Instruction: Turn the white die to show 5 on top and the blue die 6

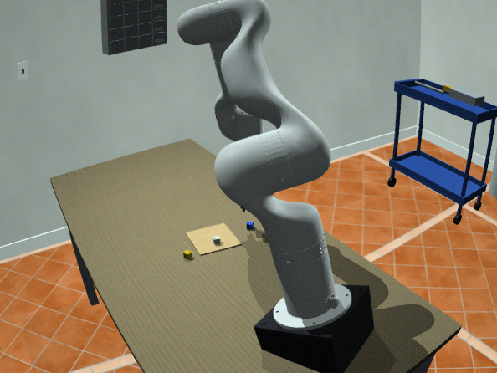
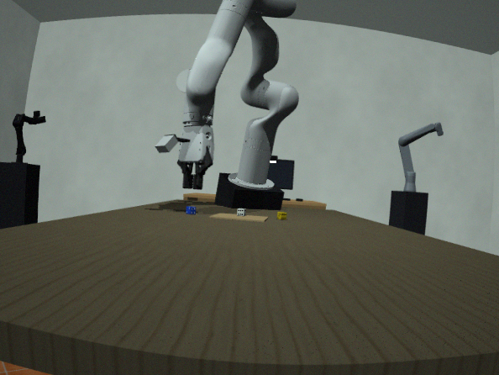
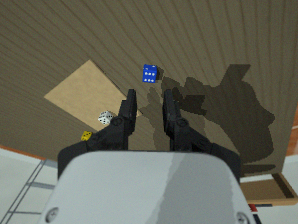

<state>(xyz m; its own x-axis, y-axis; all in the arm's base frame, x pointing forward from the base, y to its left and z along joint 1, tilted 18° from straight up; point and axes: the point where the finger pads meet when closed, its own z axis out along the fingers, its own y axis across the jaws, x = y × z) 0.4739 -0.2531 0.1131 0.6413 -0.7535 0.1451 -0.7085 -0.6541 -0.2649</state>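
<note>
My gripper is now 80 mm above the blue die. Round my hand: white die 140 mm to the left, 70 mm below; tan mat 30 mm ahead, 130 mm to the left, 90 mm below; yellow die 250 mm to the left, 80 mm below.
</note>
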